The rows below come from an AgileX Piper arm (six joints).
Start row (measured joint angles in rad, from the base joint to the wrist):
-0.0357, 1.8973, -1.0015, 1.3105, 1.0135, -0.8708
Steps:
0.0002, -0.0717, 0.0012, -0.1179, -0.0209, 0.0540
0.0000, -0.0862, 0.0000, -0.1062, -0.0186, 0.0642
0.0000, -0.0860, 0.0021, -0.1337, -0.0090, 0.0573
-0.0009, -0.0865, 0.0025, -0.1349, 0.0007, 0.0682
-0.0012, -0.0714, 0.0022, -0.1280, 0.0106, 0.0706
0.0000, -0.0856, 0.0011, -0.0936, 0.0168, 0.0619
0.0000, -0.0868, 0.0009, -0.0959, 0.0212, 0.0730
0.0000, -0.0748, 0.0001, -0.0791, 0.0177, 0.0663
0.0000, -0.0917, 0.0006, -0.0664, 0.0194, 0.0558
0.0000, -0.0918, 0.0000, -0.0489, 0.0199, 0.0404
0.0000, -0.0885, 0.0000, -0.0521, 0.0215, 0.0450
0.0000, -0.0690, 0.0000, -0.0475, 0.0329, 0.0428
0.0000, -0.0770, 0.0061, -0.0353, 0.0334, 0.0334
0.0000, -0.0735, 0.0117, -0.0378, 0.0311, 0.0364
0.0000, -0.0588, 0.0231, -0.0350, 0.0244, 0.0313
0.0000, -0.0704, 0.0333, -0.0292, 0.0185, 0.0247
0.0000, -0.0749, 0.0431, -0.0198, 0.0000, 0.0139
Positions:
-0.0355, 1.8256, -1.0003, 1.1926, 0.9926, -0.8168
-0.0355, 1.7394, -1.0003, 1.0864, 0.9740, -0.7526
-0.0355, 1.6534, -0.9982, 0.9527, 0.9650, -0.6953
-0.0364, 1.5669, -0.9957, 0.8178, 0.9657, -0.6271
-0.0376, 1.4955, -0.9935, 0.6898, 0.9763, -0.5565
-0.0376, 1.4099, -0.9924, 0.5962, 0.9931, -0.4946
-0.0376, 1.3231, -0.9915, 0.5003, 1.0143, -0.4216
-0.0376, 1.2483, -0.9914, 0.4212, 1.0320, -0.3553
-0.0376, 1.1566, -0.9908, 0.3548, 1.0514, -0.2995
-0.0376, 1.0648, -0.9908, 0.3059, 1.0713, -0.2591
-0.0376, 0.9763, -0.9908, 0.2538, 1.0928, -0.2141
-0.0376, 0.9073, -0.9908, 0.2063, 1.1257, -0.1713
-0.0376, 0.8303, -0.9847, 0.1710, 1.1591, -0.1379
-0.0376, 0.7568, -0.9730, 0.1332, 1.1902, -0.1015
-0.0376, 0.6980, -0.9499, 0.0982, 1.2146, -0.0702
-0.0376, 0.6276, -0.9166, 0.0690, 1.2331, -0.0455
-0.0376, 0.5527, -0.8735, 0.0492, 1.2331, -0.0316

